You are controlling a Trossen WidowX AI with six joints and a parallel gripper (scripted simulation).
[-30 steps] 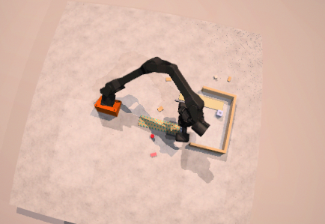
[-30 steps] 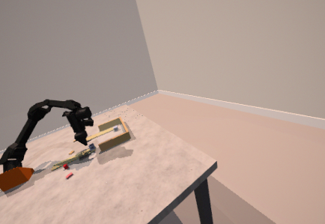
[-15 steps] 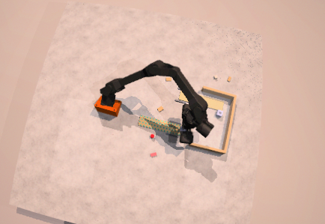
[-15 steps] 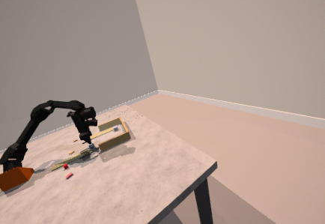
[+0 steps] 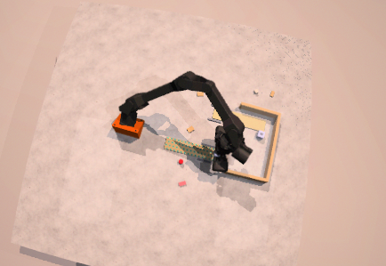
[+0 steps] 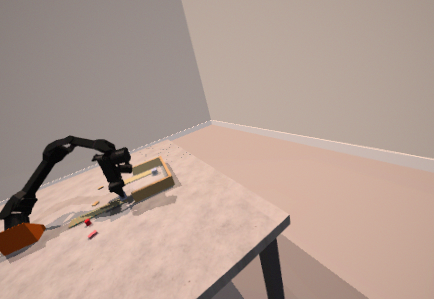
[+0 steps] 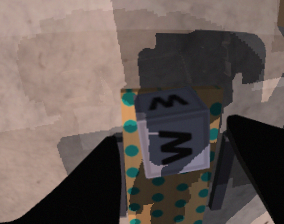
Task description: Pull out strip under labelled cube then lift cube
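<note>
Now: gripper tip 11 cm past the dotted strip, 3 cm above it and 1 cm to the right of it. Also, from my gripper tip: pink block 14 cm to the right, 14 cm behind, 2 cm below; small tan block 13 cm behind, 10 cm to the left, 3 cm below.
</note>
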